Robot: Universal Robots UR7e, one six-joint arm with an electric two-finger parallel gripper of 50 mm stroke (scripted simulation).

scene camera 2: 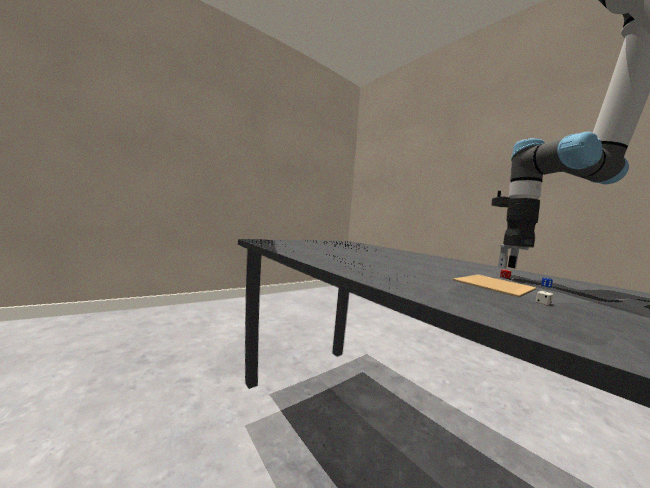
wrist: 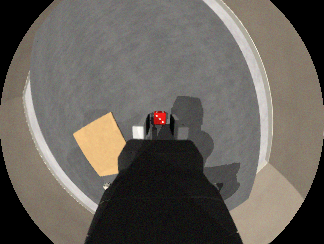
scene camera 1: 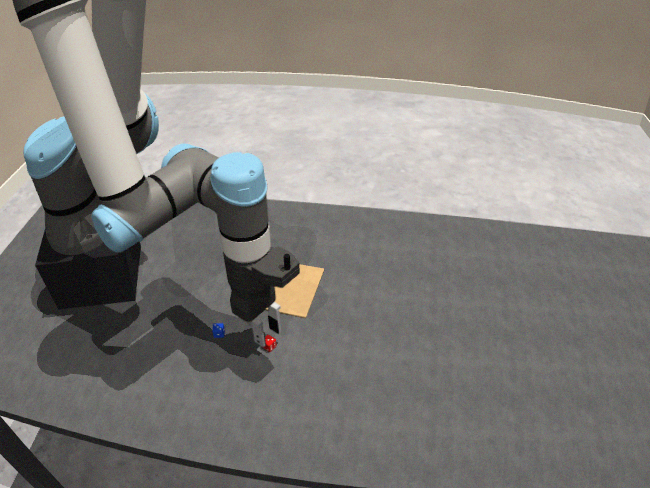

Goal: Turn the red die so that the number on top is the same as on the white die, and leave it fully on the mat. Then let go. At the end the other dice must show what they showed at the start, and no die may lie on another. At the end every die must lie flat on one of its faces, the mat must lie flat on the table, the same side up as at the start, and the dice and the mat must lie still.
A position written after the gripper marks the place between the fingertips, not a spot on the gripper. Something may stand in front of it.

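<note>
The gripper appears at (scene camera 1: 267,336), and the same gripper (scene camera 2: 506,267), (wrist: 159,120) can be seen elsewhere too. The scene also has a tan mat (scene camera 1: 296,297), (scene camera 2: 506,287), (wrist: 101,141).
</note>
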